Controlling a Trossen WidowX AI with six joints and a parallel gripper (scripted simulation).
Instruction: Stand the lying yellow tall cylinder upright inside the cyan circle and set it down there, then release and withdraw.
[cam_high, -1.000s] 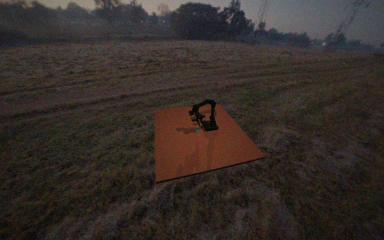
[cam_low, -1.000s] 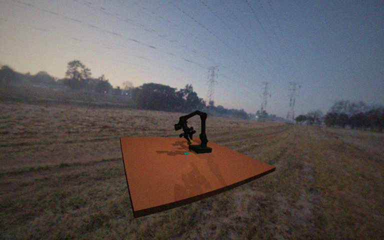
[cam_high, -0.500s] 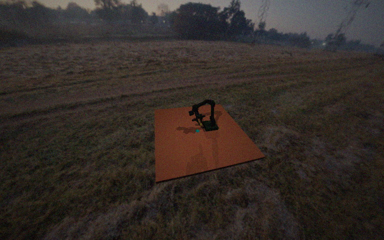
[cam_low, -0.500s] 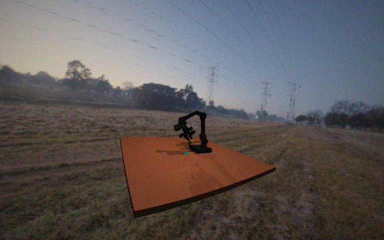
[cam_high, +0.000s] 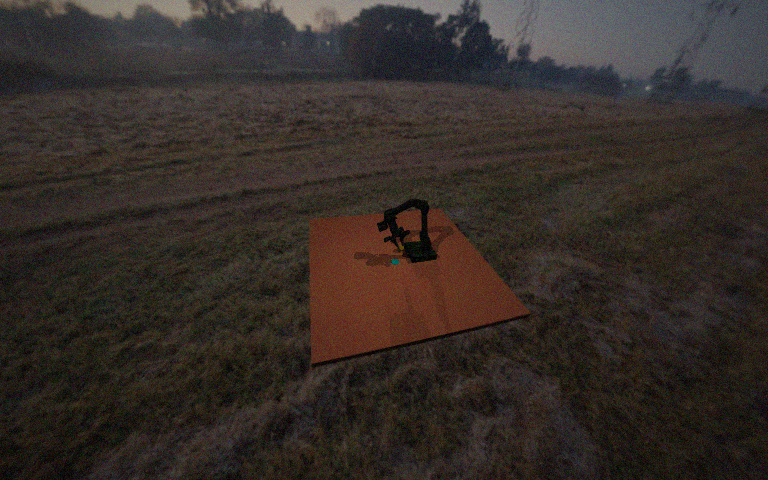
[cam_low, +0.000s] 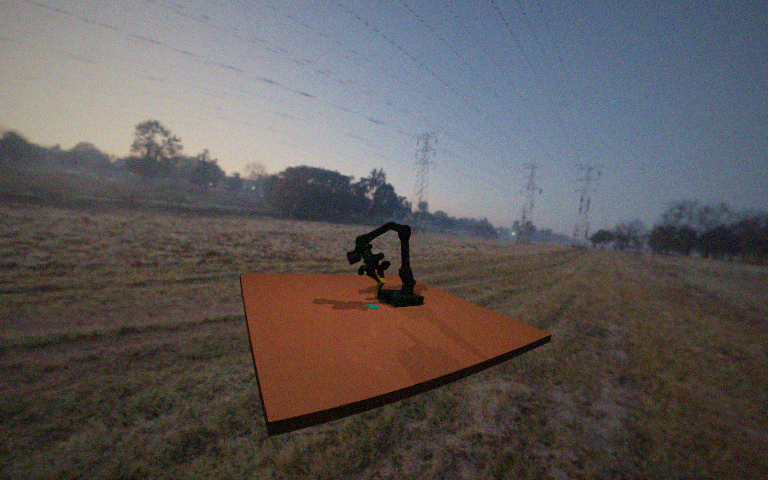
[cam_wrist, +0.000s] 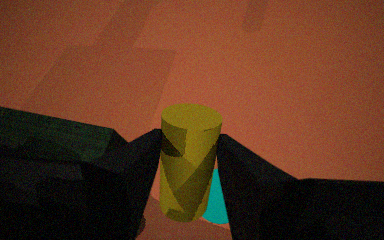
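Right now the cyan circle is 3 cm ahead of my gripper tip, 1 cm to the right of it and 14 cm below it. Round my gripper tip: yellow tall cylinder 1 cm to the right, 2 cm below.
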